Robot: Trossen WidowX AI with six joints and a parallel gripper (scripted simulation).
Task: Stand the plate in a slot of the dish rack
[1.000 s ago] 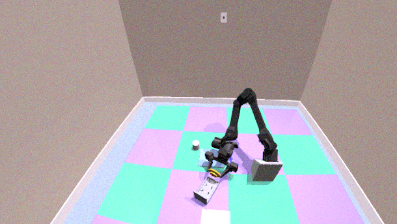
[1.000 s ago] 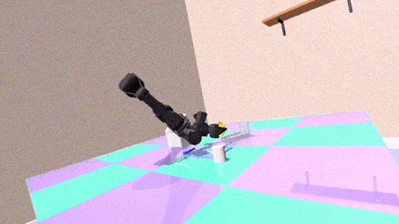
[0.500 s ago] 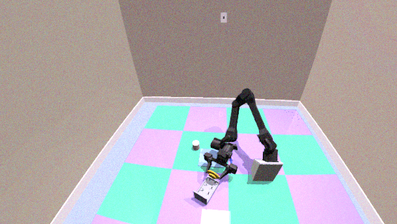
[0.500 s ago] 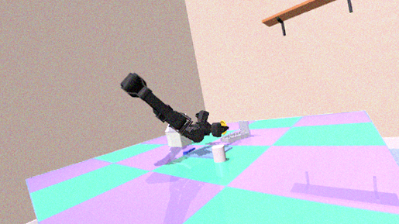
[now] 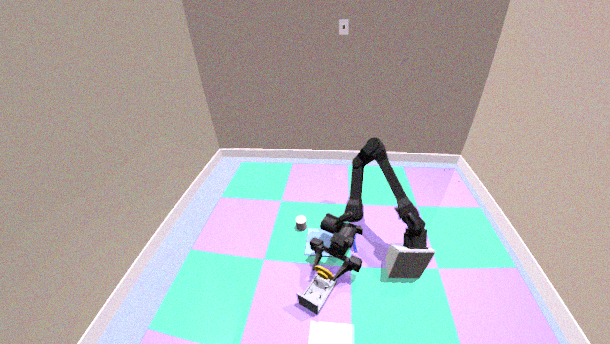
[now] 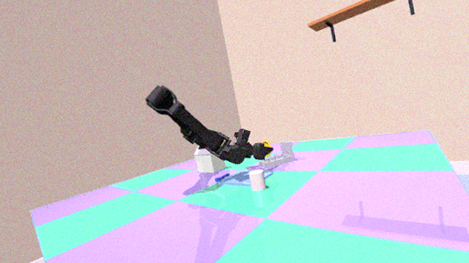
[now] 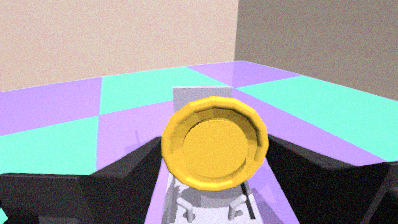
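Now: the dish rack 5 cm below my gripper tip, 3 cm to the left of it and 1 cm ahead of it. Also, from my gripper tip: yellow plate: 1 cm to the right; white cup: 25 cm to the right, 11 cm ahead, 5 cm below; light blue mat: 18 cm to the right, 7 cm below.
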